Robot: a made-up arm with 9 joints. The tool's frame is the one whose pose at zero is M. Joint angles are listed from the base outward.
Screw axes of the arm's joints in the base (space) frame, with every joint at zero. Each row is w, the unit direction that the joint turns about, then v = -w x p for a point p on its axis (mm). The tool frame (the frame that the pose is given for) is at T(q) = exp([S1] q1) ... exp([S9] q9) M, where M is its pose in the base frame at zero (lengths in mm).
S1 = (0, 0, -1, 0, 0, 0)
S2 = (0, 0, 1, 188.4, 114, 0)
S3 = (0, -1, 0, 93.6, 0, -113.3)
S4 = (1, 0, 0, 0, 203.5, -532.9)
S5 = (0, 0, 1, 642.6, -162.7, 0)
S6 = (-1, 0, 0, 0, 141.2, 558.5)
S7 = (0, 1, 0, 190, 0, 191.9)
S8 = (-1, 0, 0, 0, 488.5, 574.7)
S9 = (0, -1, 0, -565, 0, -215.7)
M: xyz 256.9 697.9 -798.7 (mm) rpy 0 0 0 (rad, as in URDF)
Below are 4 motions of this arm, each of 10 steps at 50 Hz.
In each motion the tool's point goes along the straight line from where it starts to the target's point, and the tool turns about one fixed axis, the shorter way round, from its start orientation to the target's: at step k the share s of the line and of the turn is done. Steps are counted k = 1, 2, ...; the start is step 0. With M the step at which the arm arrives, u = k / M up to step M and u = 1 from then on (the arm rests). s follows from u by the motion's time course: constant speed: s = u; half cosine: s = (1 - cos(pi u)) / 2; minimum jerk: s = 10 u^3 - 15 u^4 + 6 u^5.
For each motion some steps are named. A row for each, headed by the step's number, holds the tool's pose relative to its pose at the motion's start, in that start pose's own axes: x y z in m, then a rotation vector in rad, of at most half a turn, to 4 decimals.
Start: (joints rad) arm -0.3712 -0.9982 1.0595 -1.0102 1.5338 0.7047 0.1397 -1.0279 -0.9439
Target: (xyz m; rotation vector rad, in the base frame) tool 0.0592 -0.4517 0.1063 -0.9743 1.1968 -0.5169
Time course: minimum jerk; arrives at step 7
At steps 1, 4, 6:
1: -0.0006 -0.0005 0.0005 0.0005 0.0000 -0.0018
4: -0.0157 -0.0135 0.0124 0.0140 -0.0006 -0.0499
6: -0.0243 -0.0208 0.0192 0.0216 -0.0010 -0.0771

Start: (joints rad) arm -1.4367 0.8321 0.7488 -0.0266 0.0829 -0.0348 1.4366 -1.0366 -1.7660
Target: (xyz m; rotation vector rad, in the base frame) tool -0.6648 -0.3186 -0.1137 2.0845 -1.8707 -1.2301
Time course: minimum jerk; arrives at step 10
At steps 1, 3, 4, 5, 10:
1: 0.0004 -0.0001 -0.0002 -0.0003 -0.0003 -0.0024
3: 0.0070 -0.0027 -0.0031 -0.0061 -0.0055 -0.0466
4: 0.0137 -0.0052 -0.0060 -0.0118 -0.0108 -0.0906
5: 0.0215 -0.0082 -0.0094 -0.0186 -0.0169 -0.1428
10: 0.0430 -0.0164 -0.0189 -0.0371 -0.0339 -0.2855

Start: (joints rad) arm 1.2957 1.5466 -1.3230 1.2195 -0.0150 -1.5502 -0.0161 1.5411 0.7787
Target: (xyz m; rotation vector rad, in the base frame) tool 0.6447 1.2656 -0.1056 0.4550 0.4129 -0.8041
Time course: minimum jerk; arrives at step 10
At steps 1, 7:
1: 0.0007 0.0004 0.0006 -0.0002 -0.0012 0.0007
7: 0.0676 0.0397 0.0540 -0.0167 -0.1132 0.0636

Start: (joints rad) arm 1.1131 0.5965 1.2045 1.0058 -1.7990 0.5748 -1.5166 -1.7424 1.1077
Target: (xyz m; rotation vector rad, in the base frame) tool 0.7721 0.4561 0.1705 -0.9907 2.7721 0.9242
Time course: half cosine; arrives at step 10
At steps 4, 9, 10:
4: -0.0222 -0.0056 0.0100 -0.0528 0.0678 -0.0411
9: -0.0628 -0.0159 0.0281 -0.1492 0.1915 -0.1160
10: -0.0643 -0.0163 0.0288 -0.1530 0.1963 -0.1189

